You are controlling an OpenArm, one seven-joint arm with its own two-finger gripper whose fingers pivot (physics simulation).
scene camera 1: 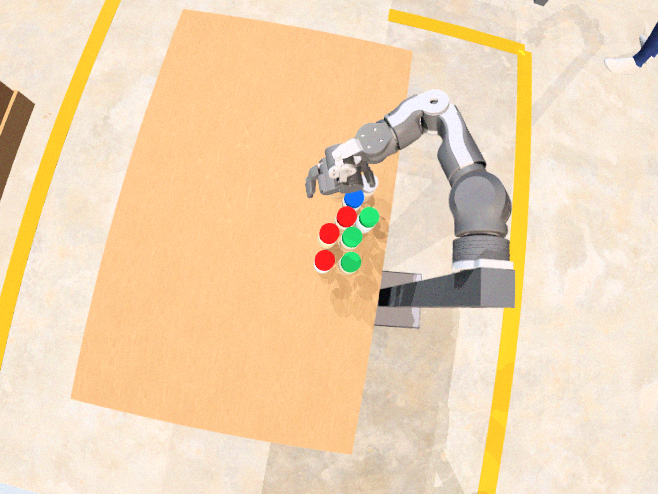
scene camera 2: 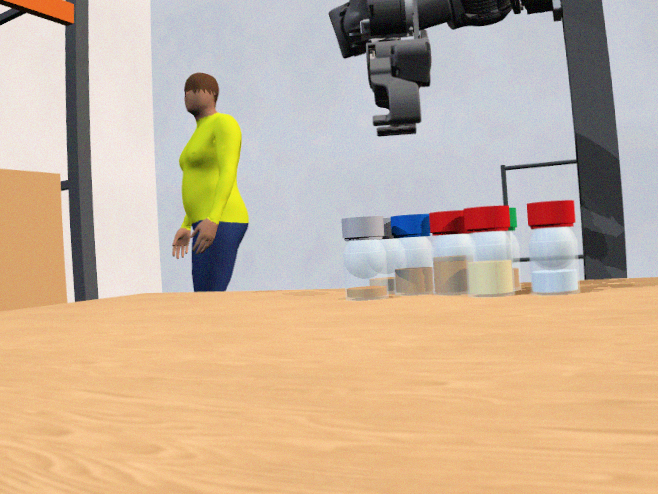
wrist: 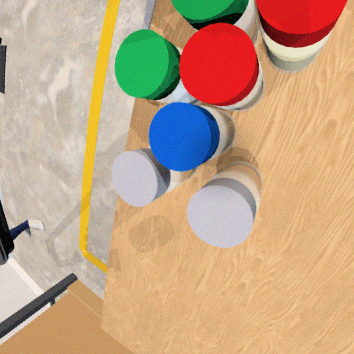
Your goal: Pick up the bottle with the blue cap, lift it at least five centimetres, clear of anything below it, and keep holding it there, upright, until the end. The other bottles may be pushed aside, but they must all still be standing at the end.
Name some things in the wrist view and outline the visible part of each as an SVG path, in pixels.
A green-capped bottle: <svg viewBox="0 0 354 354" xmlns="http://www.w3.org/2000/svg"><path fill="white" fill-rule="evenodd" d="M124 38L116 52L114 73L118 85L126 94L163 103L180 101L197 105L202 102L191 96L181 82L179 59L182 48L175 46L150 29L135 30Z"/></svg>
A grey-capped bottle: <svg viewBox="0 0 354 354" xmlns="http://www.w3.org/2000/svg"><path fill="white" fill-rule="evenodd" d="M247 161L237 160L225 165L200 187L188 201L186 210L188 223L193 232L210 245L232 247L243 242L251 232L255 213L260 202L263 178L258 168Z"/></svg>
A grey-capped bottle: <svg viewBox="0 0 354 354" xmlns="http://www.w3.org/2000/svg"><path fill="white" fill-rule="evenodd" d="M199 165L186 171L171 170L163 166L155 158L150 146L118 154L112 163L111 179L114 189L121 199L133 206L144 206L193 177Z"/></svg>
